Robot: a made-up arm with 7 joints. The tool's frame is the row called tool.
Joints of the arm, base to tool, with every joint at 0 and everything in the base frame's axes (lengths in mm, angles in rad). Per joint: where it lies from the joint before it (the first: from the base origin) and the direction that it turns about. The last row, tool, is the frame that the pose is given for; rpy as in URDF.
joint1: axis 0 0 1 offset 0.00 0.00 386.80
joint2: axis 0 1 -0.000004 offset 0.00 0.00 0.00
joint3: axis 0 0 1 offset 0.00 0.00 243.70
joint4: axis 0 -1 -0.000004 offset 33.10 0.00 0.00
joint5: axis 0 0.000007 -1 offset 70.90 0.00 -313.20
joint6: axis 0 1 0.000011 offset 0.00 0.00 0.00
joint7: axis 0 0.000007 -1 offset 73.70 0.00 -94.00
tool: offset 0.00 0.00 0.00 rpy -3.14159 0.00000 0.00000
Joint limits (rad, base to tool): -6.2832..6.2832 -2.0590..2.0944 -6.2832..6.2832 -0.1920..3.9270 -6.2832..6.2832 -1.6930..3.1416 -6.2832..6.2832
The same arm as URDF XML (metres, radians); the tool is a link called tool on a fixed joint. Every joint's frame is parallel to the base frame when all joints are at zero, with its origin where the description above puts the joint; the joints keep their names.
<robot name="arm">
  <link name="base"/>
  <link name="link1"/>
  <link name="link2"/>
  <link name="link3"/>
  <link name="link4"/>
  <link name="link5"/>
  <link name="link6"/>
  <link name="link7"/>
  <link name="tool"/>
  <joint name="joint1" type="revolute">
    <parent link="base"/>
    <child link="link1"/>
    <origin xyz="0.0000 0.0000 0.3868" rpy="0.0000 0.0000 0.0000"/>
    <axis xyz="0 0 1"/>
    <limit lower="-6.2832" upper="6.2832"/>
  </joint>
  <joint name="joint2" type="revolute">
    <parent link="link1"/>
    <child link="link2"/>
    <origin xyz="0.0000 0.0000 0.0000" rpy="0.0000 0.0000 0.0000"/>
    <axis xyz="0 1 0"/>
    <limit lower="-2.0590" upper="2.0944"/>
  </joint>
  <joint name="joint3" type="revolute">
    <parent link="link2"/>
    <child link="link3"/>
    <origin xyz="0.0000 0.0000 0.2437" rpy="0.0000 0.0000 0.0000"/>
    <axis xyz="0 0 1"/>
    <limit lower="-6.2832" upper="6.2832"/>
  </joint>
  <joint name="joint4" type="revolute">
    <parent link="link3"/>
    <child link="link4"/>
    <origin xyz="0.0331 0.0000 0.0000" rpy="0.0000 0.0000 0.0000"/>
    <axis xyz="0 -1 0"/>
    <limit lower="-0.1920" upper="3.9270"/>
  </joint>
  <joint name="joint5" type="revolute">
    <parent link="link4"/>
    <child link="link5"/>
    <origin xyz="0.0709 0.0000 -0.3132" rpy="0.0000 0.0000 0.0000"/>
    <axis xyz="0 0 -1"/>
    <limit lower="-6.2832" upper="6.2832"/>
  </joint>
  <joint name="joint6" type="revolute">
    <parent link="link5"/>
    <child link="link6"/>
    <origin xyz="0.0000 0.0000 0.0000" rpy="0.0000 0.0000 0.0000"/>
    <axis xyz="0 1 0"/>
    <limit lower="-1.6930" upper="3.1416"/>
  </joint>
  <joint name="joint7" type="revolute">
    <parent link="link6"/>
    <child link="link7"/>
    <origin xyz="0.0737 0.0000 -0.0940" rpy="0.0000 0.0000 0.0000"/>
    <axis xyz="0 0 -1"/>
    <limit lower="-6.2832" upper="6.2832"/>
  </joint>
  <joint name="tool_joint" type="fixed">
    <parent link="link7"/>
    <child link="tool"/>
    <origin xyz="0.0000 0.0000 0.0000" rpy="-3.1416 0.0000 0.0000"/>
  </joint>
</robot>

